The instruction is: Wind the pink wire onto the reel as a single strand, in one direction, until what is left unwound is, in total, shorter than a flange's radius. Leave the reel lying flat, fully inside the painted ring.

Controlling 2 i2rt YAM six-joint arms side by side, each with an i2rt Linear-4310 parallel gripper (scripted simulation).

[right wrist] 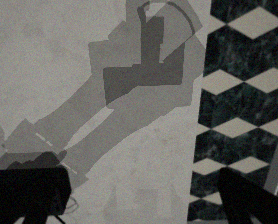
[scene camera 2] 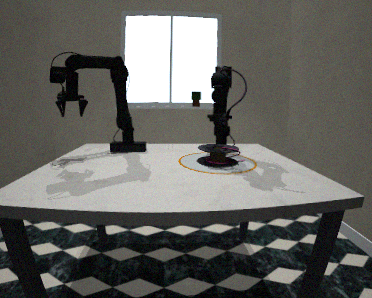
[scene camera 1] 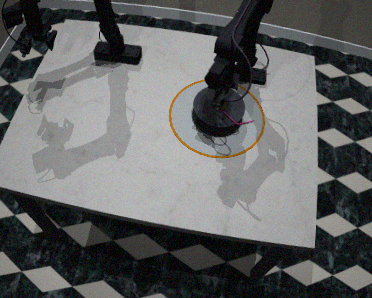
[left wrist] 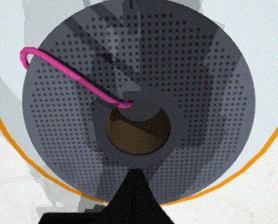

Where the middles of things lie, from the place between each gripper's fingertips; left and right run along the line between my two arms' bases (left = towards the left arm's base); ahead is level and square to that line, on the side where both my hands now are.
The dark reel (scene camera 1: 207,119) lies 90 mm below my left hand.
Now: the dark reel 4 cm ahead of my right hand (scene camera 1: 41,48), 69 cm to the left of it and 18 cm below it.
